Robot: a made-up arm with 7 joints.
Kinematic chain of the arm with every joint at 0, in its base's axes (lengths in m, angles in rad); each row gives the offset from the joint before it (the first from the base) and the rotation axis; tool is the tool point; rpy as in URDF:
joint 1: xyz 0 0 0.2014 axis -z
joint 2: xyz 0 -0.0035 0.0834 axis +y
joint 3: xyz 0 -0.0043 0.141 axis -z
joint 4: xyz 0 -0.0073 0.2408 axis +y
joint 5: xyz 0 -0.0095 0.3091 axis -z
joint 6: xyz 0 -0.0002 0.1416 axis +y
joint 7: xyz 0 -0.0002 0.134 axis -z
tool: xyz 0 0 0 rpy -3.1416 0 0
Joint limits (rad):
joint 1: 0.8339..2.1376
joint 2: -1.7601..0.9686
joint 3: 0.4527..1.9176
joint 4: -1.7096..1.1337
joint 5: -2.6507..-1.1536
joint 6: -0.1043..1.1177
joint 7: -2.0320..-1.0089
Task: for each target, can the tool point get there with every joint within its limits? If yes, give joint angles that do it. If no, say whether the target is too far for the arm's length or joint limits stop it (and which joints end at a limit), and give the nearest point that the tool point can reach.
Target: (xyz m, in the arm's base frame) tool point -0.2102 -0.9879 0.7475
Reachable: no: too far | nearest point -0.1797 -0.8447 0.6982 | short by 0.155 m
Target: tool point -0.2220 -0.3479 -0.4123
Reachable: no: joint limits stop it (at a limit: joint 1, joint 2, joint 3, joint 4, joint 5) | nearest point 0.2802 -0.0228 -0.2082 | short by 0.632 m
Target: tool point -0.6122 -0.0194 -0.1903
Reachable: no: joint limits stop it (at a limit: joint 1, joint 2, joint 3, joint 4, joint 6) | nearest point -0.7536 0.0875 -0.0357 | short by 0.235 m
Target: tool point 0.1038 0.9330 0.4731
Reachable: yes | joints 1.7052 -1.3926 1.5461 0.0921 -2.4003 0.3990 -1.9360
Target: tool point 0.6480 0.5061 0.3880
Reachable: yes | joints 1.9789 -1.1290 0.9240 -1.0111 -1.2682 0.7499 -1.6485
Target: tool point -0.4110 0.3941 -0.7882
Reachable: no: too far | nearest point -0.2021 0.5164 -0.3156 | short by 0.531 m
